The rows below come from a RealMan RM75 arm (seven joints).
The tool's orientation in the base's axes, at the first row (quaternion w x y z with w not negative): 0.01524, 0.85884, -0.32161, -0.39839
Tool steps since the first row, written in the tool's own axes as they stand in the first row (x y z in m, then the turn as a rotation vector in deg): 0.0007, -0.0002, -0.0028, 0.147, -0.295, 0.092; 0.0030, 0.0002, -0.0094, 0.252, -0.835, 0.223; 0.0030, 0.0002, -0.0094, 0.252, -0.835, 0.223; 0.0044, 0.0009, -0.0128, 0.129, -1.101, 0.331; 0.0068, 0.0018, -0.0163, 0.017, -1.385, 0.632; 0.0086, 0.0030, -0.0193, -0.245, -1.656, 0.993; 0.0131, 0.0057, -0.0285, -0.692, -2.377, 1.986; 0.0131, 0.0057, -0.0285, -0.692, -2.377, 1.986; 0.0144, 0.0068, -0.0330, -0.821, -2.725, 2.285; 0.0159, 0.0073, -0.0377, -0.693, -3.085, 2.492; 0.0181, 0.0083, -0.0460, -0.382, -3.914, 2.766
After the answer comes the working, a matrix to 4 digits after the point.
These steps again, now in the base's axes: 0.0024, -0.0009, 0.0014, 0.165, 0.172, -0.245; 0.0078, -0.0040, 0.0044, 0.416, 0.571, -0.558; 0.0078, -0.0040, 0.0044, 0.416, 0.571, -0.558; 0.0105, -0.0061, 0.0060, 0.426, 0.876, -0.624; 0.0136, -0.0090, 0.0070, 0.318, 1.234, -0.834; 0.0159, -0.0117, 0.0082, 0.089, 1.679, -0.980; 0.0229, -0.0185, 0.0122, -0.423, 2.732, -1.559; 0.0229, -0.0185, 0.0122, -0.423, 2.732, -1.559; 0.0261, -0.0211, 0.0147, -0.504, 3.149, -1.774; 0.0298, -0.0234, 0.0171, -0.393, 3.410, -2.104; 0.0361, -0.0274, 0.0215, 0.013, 3.955, -2.734
The tool's axes in the first row as the columns of a matrix, in the base's axes (rounded; the answer above uses it unrounded):
0.4757, -0.5403, -0.6941
-0.5646, -0.7927, 0.2301
-0.6745, 0.2824, -0.6821

